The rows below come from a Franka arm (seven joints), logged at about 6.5 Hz.
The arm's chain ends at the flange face. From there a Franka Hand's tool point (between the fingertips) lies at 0.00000 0.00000 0.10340 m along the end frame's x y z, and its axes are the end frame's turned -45 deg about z.
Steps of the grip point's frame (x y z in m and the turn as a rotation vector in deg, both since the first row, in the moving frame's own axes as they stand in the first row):
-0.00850, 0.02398, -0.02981, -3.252, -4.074, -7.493
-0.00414, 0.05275, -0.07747, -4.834, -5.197, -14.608
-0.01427, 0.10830, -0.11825, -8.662, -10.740, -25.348
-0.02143, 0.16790, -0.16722, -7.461, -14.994, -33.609
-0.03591, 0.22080, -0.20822, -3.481, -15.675, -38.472
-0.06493, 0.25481, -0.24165, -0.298, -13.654, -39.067
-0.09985, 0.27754, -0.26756, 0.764, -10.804, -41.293
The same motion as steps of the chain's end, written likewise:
0.01138, 0.01359, -0.02938, -5.180, -0.581, -7.493
0.03321, 0.02754, -0.07668, -7.093, -0.257, -14.608
0.06367, 0.06237, -0.11531, -13.719, -1.469, -25.348
0.10440, 0.10451, -0.16296, -15.878, -5.327, -33.609
0.13711, 0.15418, -0.20434, -13.545, -8.622, -38.472
0.14405, 0.20423, -0.23884, -9.866, -9.444, -39.067
0.13467, 0.25012, -0.26580, -7.099, -8.180, -41.293

